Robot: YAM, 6 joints.
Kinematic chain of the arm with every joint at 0, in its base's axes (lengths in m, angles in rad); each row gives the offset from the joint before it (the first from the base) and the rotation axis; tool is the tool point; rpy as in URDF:
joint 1: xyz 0 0 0.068 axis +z
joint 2: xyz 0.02 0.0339 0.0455 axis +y
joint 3: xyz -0.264 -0.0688 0 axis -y
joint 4: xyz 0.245 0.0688 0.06 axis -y
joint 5: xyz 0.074 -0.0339 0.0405 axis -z
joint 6: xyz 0.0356 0 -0.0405 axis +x
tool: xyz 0 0 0 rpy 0 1.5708 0
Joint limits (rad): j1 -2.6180..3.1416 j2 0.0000..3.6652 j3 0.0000..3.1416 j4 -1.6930..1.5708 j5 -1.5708..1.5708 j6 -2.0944..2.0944
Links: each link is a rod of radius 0.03 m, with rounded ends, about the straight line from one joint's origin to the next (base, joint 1, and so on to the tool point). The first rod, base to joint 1, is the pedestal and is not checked.
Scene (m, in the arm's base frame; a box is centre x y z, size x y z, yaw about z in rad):
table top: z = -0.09
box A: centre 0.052 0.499 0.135 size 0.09 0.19 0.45 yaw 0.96
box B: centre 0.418 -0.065 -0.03 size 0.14 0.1 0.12 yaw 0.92
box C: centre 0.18 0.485 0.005 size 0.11 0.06 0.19 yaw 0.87
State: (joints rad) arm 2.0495 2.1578 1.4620 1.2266 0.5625 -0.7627
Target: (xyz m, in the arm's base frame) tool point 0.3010 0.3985 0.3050
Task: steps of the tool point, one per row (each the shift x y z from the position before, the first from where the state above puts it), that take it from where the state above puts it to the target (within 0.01 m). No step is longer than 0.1 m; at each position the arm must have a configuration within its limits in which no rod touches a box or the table.
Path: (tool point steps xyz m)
1: 0.0730 -0.0183 0.0628
2: 0.0665 -0.0413 0.0468
3: 0.0532 -0.0581 0.0291
4: 0.0360 -0.0673 0.0108
5: 0.0180 -0.0683 -0.0069
6: 0.0021 -0.0619 -0.0226
7: 0.0302 0.0507 0.0305
8: 0.0380 0.0551 0.0141
9: 0.0445 0.0549 -0.0046
10: 0.0486 0.0497 -0.0243
11: 0.0496 0.0399 -0.0440
12: 0.0467 0.0264 -0.0617

